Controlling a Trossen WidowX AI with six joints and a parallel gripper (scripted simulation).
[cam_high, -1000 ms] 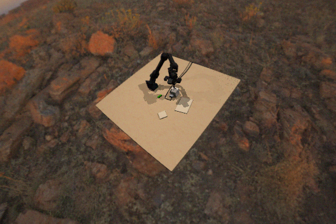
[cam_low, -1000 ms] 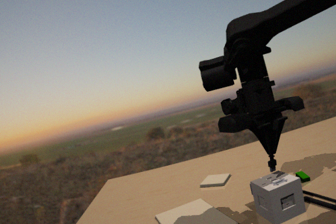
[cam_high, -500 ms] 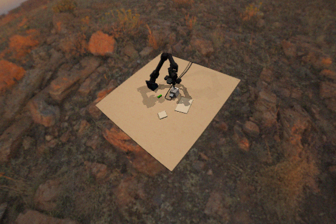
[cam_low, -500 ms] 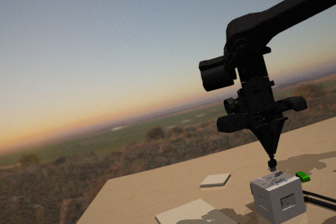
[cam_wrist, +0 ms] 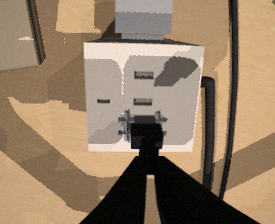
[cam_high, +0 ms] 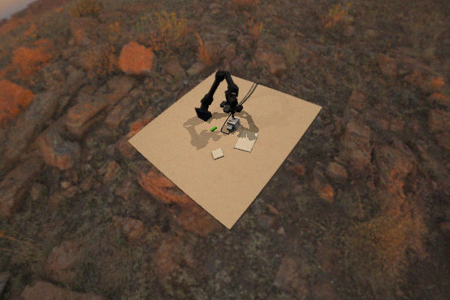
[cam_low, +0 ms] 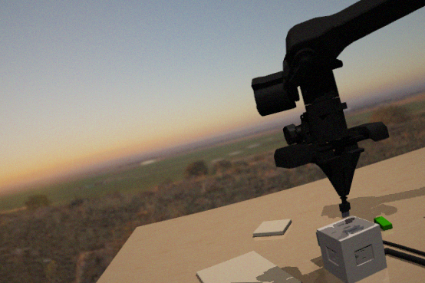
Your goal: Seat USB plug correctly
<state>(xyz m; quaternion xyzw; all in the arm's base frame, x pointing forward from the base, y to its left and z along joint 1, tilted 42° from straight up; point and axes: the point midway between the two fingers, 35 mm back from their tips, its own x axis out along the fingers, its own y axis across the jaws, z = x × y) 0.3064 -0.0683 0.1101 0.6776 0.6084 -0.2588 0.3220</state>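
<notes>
Right now the black USB plug is 2 cm below my gripper tip. Also, from my gripper tip: white plate (18 cm ahead, 11 cm to the right, 13 cm below); then USB socket (1 cm to the left, 6 cm below); then green block (15 cm behind, 12 cm to the right, 13 cm below).
</notes>
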